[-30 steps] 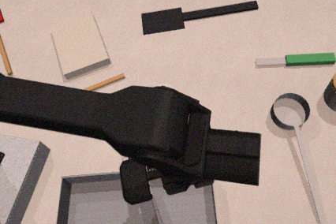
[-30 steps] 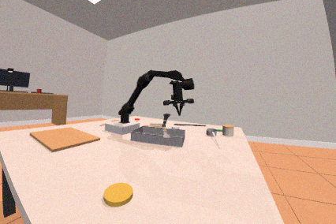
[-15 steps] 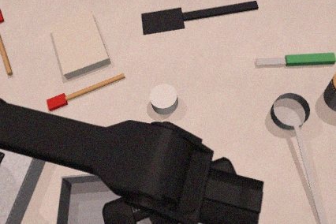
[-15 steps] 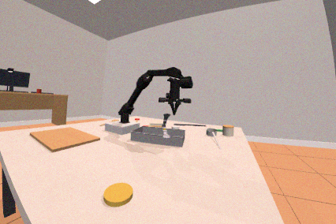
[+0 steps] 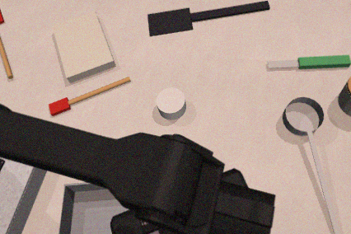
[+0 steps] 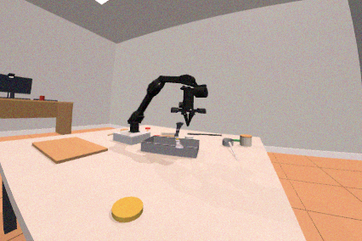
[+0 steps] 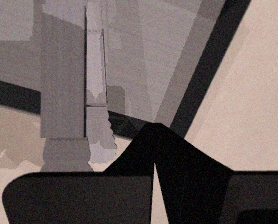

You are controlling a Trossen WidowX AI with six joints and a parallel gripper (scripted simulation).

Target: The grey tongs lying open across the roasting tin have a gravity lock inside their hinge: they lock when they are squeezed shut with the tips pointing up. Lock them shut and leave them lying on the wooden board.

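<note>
Now: gripper tip 9 cm past the yellow slider, 4 cm to the right of it and 9 cm above it. The rest, counted from my gripper tip: red-headed brush: 34 cm behind, 22 cm to the left, 14 cm below; then grey roasting tin: 9 cm behind, 1 cm to the right, 12 cm below; then white puck: 12 cm behind, 26 cm to the left, 13 cm below.
</note>
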